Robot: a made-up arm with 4 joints.
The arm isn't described. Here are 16 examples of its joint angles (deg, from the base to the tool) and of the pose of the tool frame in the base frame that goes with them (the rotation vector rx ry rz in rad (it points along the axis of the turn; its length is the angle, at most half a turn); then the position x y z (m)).
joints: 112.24 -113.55 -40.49 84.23
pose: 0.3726 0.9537 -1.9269 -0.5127 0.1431 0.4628
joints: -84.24 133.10 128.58 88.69
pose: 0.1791 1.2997 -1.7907 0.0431 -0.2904 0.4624
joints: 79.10 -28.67 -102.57 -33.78
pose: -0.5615 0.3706 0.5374 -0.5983 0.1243 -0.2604
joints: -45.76 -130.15 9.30 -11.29
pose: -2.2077 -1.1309 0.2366 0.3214 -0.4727 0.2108
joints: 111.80 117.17 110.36 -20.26
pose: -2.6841 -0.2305 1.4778 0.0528 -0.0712 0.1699
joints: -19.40 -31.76 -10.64 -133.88
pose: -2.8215 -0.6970 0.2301 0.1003 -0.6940 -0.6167
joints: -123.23 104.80 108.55 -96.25
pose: -1.9620 1.2026 1.6777 -0.3807 -0.1518 0.1672
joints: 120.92 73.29 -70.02 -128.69
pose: -1.8334 0.1449 -1.8528 0.4724 -0.1035 -0.2394
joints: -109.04 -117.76 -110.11 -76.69
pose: 1.2726 0.6676 -0.8730 0.7654 -0.0041 0.4494
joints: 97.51 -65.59 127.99 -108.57
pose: 0.0948 -1.2592 1.3095 -0.9522 0.0829 -0.1796
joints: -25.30 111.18 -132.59 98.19
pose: -1.0682 0.0422 -2.2986 0.0994 0.1828 0.3363
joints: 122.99 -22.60 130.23 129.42
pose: 1.8390 2.1535 0.9764 -0.1085 0.4193 -0.5921
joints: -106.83 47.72 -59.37 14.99
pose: 1.1543 0.8467 2.6595 0.1311 -0.0622 -0.2142
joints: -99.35 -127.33 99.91 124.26
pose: 1.3868 -1.2450 2.3404 0.8164 -0.2571 0.3497
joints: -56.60 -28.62 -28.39 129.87
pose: 1.3082 1.3605 0.7957 0.7178 -0.4481 -0.3338
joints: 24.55 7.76 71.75 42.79
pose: 0.6976 -0.5707 -1.6290 -0.3187 -0.1449 -0.2576
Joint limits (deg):
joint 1: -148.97..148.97
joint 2: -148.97..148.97
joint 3: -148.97..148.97
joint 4: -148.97..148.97
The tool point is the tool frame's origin. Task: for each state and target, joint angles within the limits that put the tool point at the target. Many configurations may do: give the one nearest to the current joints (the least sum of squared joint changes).
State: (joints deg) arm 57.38 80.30 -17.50 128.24
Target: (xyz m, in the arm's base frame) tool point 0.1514 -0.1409 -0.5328
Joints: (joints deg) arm 97.68 55.21 -57.11 148.37
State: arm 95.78 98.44 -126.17 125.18
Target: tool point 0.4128 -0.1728 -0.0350
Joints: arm 89.07 78.99 -118.21 146.50
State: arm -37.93 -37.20 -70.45 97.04
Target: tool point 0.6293 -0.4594 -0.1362
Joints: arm -40.81 -46.88 -65.37 101.65
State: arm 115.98 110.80 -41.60 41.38
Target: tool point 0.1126 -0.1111 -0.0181
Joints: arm 118.52 115.52 -44.65 66.82
